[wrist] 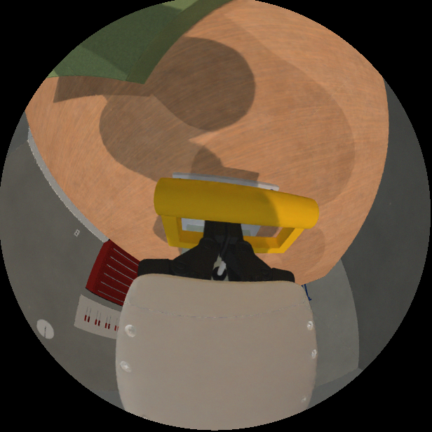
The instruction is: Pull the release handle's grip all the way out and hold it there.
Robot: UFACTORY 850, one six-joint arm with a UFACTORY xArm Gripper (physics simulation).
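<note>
The release handle's yellow grip (235,202) is a thick round bar on a yellow loop frame. It lies across the middle of the wrist view, tilted slightly down to the right. Part of its grey-white base plate (225,179) shows behind the bar and through the loop. My gripper (220,215) is shut with nothing between its fingers. The black fingers cross over the loop's lower bar, and their tips pass behind the thick bar, where they are hidden. Whether the fingers touch the bar cannot be seen.
The handle is over a wooden table top (295,120). A green panel-like object (115,45) stands at the upper left. Beyond the table's lower left edge are a red slotted object (112,272), a pale panel with red marks (92,325) and a white disc (45,329).
</note>
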